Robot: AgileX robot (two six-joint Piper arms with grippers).
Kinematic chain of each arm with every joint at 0, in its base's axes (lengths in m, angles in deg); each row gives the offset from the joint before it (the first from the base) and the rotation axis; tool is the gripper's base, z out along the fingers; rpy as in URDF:
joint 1: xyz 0 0 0.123 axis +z
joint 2: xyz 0 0 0 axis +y
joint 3: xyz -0.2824 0 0.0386 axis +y
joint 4: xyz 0.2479 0 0.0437 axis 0.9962 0 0.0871
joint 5: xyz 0 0 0 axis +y
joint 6: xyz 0.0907 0 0.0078 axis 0.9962 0 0.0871
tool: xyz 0 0 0 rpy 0 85 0
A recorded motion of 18 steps. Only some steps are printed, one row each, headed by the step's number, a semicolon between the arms.
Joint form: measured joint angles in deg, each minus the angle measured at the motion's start. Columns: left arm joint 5, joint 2, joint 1, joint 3, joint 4, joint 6; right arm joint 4, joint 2, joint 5, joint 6, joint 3, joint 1.
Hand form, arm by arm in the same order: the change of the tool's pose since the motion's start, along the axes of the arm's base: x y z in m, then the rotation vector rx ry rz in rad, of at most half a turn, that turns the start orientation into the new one. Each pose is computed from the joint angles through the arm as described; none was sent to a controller.
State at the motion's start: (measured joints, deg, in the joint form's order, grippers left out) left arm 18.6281 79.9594 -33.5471 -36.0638 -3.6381 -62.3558; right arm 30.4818 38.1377 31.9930 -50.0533 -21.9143 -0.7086
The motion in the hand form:
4: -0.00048 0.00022 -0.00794 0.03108 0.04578 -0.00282; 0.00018 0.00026 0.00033 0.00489 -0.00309 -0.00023
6: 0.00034 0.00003 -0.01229 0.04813 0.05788 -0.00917; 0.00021 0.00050 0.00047 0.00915 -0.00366 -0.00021
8: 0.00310 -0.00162 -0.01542 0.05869 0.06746 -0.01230; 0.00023 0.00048 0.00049 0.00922 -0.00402 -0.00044
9: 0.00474 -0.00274 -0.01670 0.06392 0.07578 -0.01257; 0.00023 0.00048 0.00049 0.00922 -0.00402 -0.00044
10: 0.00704 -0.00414 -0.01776 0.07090 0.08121 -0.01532; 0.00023 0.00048 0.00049 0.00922 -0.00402 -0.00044
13: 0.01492 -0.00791 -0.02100 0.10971 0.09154 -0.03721; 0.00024 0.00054 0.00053 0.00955 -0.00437 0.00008
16: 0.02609 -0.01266 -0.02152 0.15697 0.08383 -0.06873; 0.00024 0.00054 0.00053 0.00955 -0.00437 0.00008
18: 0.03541 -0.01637 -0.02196 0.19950 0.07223 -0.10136; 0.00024 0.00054 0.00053 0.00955 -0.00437 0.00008
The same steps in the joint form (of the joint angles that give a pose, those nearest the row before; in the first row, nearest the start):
4: 1.64 1.54 0.00 0.00 0.13 0.00; 0.48 0.00 -0.13 -0.23 0.00 0.00
6: 1.77 2.52 0.00 0.00 0.70 0.00; 0.81 0.00 -0.13 -0.34 0.00 0.00
8: 1.87 3.76 0.00 -0.54 0.96 0.00; 0.82 0.00 -0.15 -0.35 0.00 0.00
9: 2.21 4.44 0.00 -1.00 0.96 0.00; 0.82 0.00 -0.15 -0.35 0.00 0.00
10: 2.53 5.20 0.00 -1.61 1.19 0.00; 0.82 0.00 -0.15 -0.35 0.00 0.00
13: 3.92 7.63 0.00 -3.70 3.31 -0.15; 0.89 0.00 -0.15 -0.41 0.00 0.00
16: 5.50 10.12 0.00 -6.65 6.73 -0.52; 0.89 0.00 -0.15 -0.41 0.00 0.00
18: 6.72 12.11 0.00 -9.05 9.62 -0.36; 0.89 0.00 -0.15 -0.41 0.00 0.00

